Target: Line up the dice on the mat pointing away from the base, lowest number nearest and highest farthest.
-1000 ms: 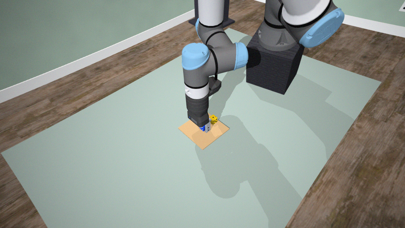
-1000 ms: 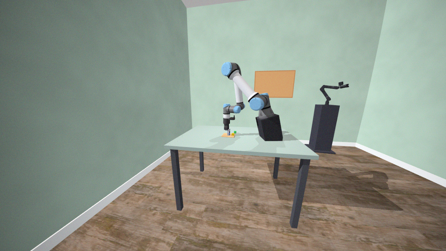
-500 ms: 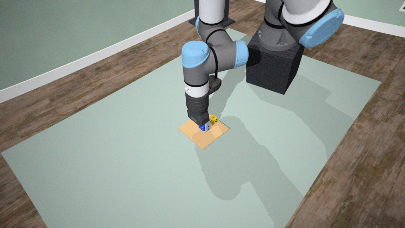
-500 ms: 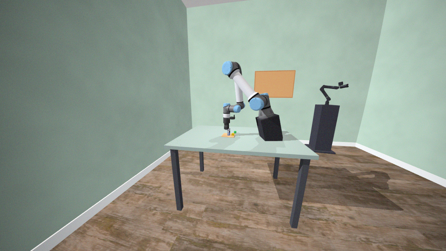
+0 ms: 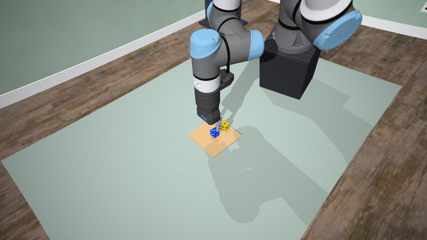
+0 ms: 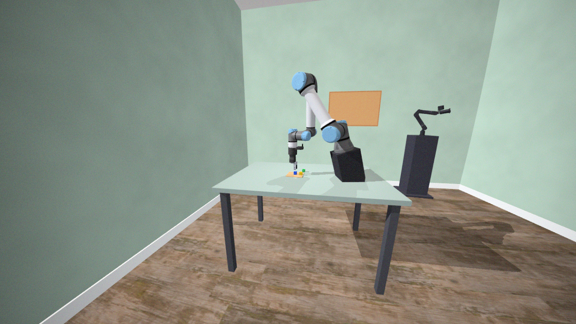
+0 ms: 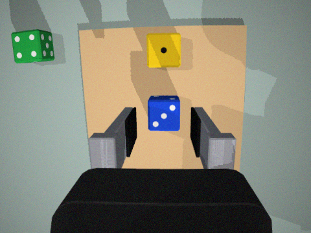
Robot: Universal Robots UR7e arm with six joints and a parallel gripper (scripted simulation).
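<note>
Right now the blue die is 5 cm below my hand. From my hand the other things lie so: yellow die (5 cm below, 5 cm behind); then green die (11 cm to the right, 6 cm behind, 5 cm below); then orange mat (7 cm below).
</note>
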